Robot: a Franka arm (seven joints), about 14 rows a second.
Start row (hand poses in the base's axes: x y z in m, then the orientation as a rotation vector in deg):
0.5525 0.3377 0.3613 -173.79 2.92 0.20
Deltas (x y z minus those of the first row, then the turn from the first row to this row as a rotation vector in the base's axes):
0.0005 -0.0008 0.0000 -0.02 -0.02 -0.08
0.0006 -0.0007 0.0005 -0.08 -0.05 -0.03
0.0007 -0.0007 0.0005 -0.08 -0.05 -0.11
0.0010 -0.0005 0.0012 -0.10 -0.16 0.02
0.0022 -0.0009 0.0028 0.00 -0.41 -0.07
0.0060 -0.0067 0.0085 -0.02 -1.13 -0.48
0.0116 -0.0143 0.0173 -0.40 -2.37 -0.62
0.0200 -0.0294 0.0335 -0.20 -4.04 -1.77
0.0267 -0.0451 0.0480 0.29 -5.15 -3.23
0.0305 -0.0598 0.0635 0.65 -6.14 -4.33
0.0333 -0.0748 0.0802 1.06 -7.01 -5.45
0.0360 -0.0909 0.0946 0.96 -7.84 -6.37
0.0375 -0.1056 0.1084 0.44 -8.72 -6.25
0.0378 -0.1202 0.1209 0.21 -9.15 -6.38
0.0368 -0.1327 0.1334 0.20 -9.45 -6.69
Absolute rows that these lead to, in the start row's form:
0.5530 0.3369 0.3613 -173.81 3.04 0.16
0.5531 0.3370 0.3618 -173.87 2.96 0.12
0.5532 0.3370 0.3618 -173.87 3.08 0.11
0.5535 0.3372 0.3625 -173.89 2.88 -0.04
0.5547 0.3368 0.3641 -173.78 2.99 -0.43
0.5585 0.3310 0.3698 -173.77 3.56 -1.55
0.5641 0.3234 0.3786 -174.10 3.67 -3.46
0.5725 0.3083 0.3948 -173.76 5.27 -6.08
0.5792 0.2926 0.4093 -173.11 7.38 -7.85
0.5830 0.2779 0.4248 -172.58 8.94 -9.41
0.5858 0.2629 0.4415 -171.99 10.53 -10.77
0.5885 0.2468 0.4559 -171.91 11.85 -12.10
0.5900 0.2321 0.4697 -172.33 11.62 -13.47
0.5903 0.2175 0.4822 -172.49 11.80 -14.15
0.5893 0.2050 0.4947 -172.43 12.24 -14.62

